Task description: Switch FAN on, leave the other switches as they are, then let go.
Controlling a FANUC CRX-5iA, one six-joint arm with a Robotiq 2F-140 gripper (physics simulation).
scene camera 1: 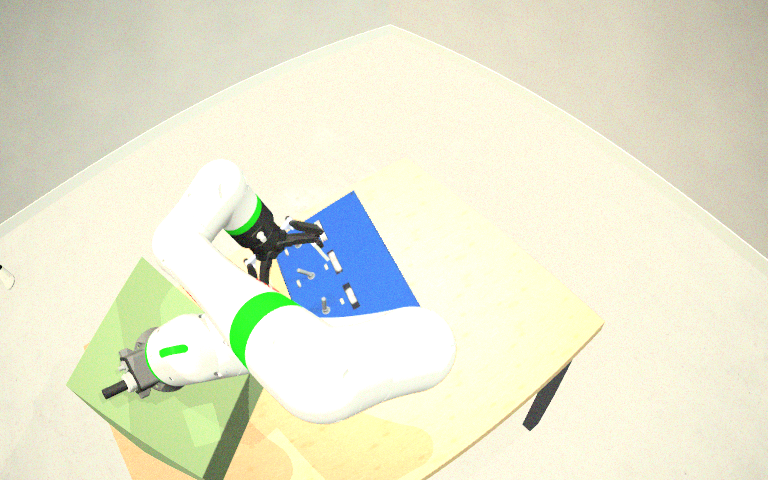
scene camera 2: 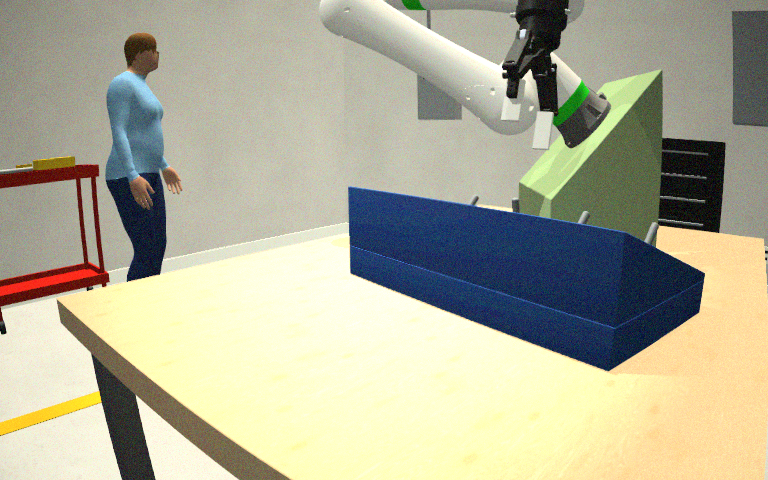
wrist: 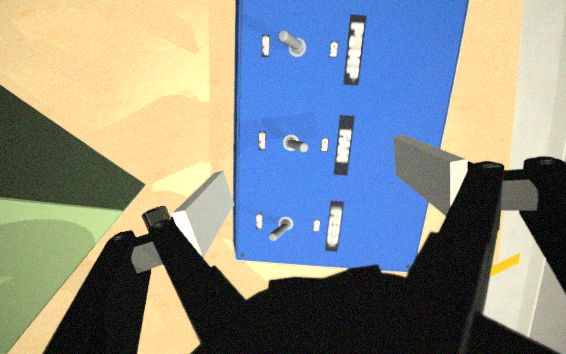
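Where they show: gripper, fingertip midpoint: point(scene camera 1: 303, 277) point(scene camera 2: 526, 135) point(wrist: 308, 172); arm's base, link origin: point(scene camera 1: 161, 360) point(scene camera 2: 589, 125).
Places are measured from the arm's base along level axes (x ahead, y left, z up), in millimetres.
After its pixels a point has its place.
Observation:
The blue switch panel point(scene camera 1: 380, 263) @(x 592, y -130, z -125 mm) point(scene camera 2: 481, 254) @(x 655, y -79, z -173 mm) point(wrist: 400, 75) @(x 586, y -64, z -137 mm) stands on the table. In the wrist view, the FAN lever point(wrist: 298, 145) @(x 426, y -84, z -135 mm) point(scene camera 1: 324, 303) @(x 427, y -92, z -143 mm) point(scene camera 2: 515, 204) @(x 436, y -87, z -140 mm) leans toward its ON mark. The PUMP lever point(wrist: 289, 39) @(x 466, y 26, z -143 mm) point(scene camera 1: 305, 273) @(x 472, y 21, z -158 mm) point(scene camera 2: 583, 217) @(x 472, y 28, z -147 mm) and the FEED lever point(wrist: 279, 230) @(x 359, y -181, z -150 mm) point(scene camera 2: 474, 200) @(x 358, y -179, z -148 mm) lean toward OFF. FEED is hidden behind the arm in scene camera 1. A fourth lever point(scene camera 2: 652, 233) @(x 532, y 134, z -152 mm) leans past the panel's right end. My gripper point(scene camera 1: 294, 257) point(scene camera 2: 527, 125) @(x 398, y -77, z -30 mm) point(wrist: 308, 172) @(x 398, y -77, z -30 mm) is open and empty, well above the levers and touching none.
The arm's green pedestal point(scene camera 1: 192, 413) @(x -31, y -99, z -90 mm) point(scene camera 2: 611, 164) @(x 165, y 59, z -80 mm) point(wrist: 45, 245) @(x 154, y -49, z -117 mm) stands beside the panel on its OFF side. The wooden table point(scene camera 1: 481, 294) @(x 750, y -336, z -263 mm) point(scene camera 2: 283, 350) @(x 827, y -251, z -263 mm) bears the panel. A person point(scene camera 2: 135, 130) and a red cart point(scene camera 2: 87, 169) are beyond the table in scene camera 2.

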